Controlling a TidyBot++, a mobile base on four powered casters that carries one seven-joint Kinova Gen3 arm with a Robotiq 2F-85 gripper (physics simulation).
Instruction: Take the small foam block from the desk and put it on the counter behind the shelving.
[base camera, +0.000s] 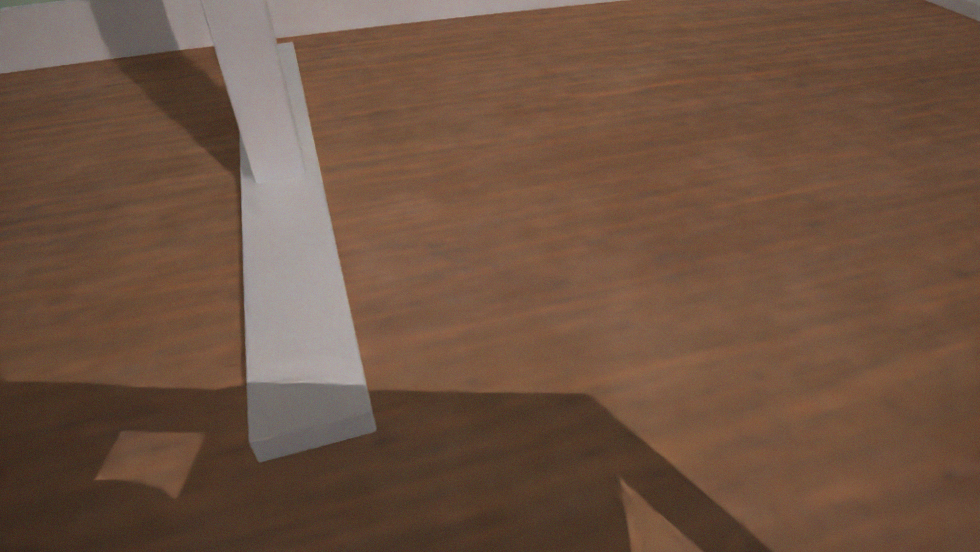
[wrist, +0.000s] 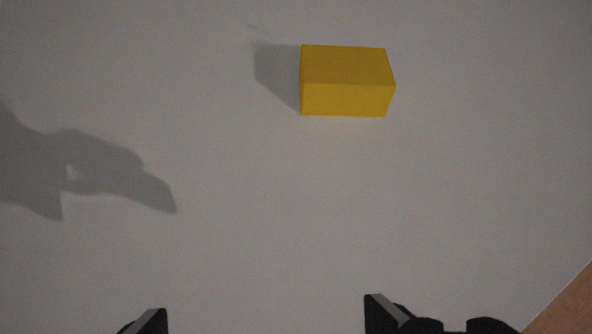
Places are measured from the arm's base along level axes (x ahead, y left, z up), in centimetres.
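Pixels of known places: gripper, between the fingertips: (wrist: 267, 324).
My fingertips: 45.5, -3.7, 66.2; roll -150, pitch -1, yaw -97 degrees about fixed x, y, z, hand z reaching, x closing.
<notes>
For each thing: its top centre in the pictures, then the offset to it from my fingertips, as dx, dy, dz. "*": a spot on its surface instead. Level surfaces: height alone.
- small yellow foam block, centre of its top: (wrist: 347, 64) +23.6, -11.8, -6.3
- light grey desk top, height of its surface: dz -10.9
- pale desk leg, a spot on its surface: (base camera: 257, 96) * +16.5, +27.3, -94.3
- brown wood floor, height of its surface: dz -105.8
A small yellow foam block (wrist: 345, 82) lies on the light grey desk top (wrist: 240, 200), in the upper middle of the wrist view and a little right of centre. My gripper (wrist: 266, 315) is open, its two dark fingertips wide apart at the bottom of the wrist view. The block is apart from the fingers, beyond them and slightly to the right. The gripper's shadow falls on the desk at the left. The counter and the shelving do not show in either view.
In the base camera view a pale desk leg (base camera: 257, 96) rises from a long foot (base camera: 294, 274) on the brown wood floor (base camera: 617, 240). A pale wall base (base camera: 411, 13) runs along the back. The desk's edge crosses the lower right corner of the wrist view.
</notes>
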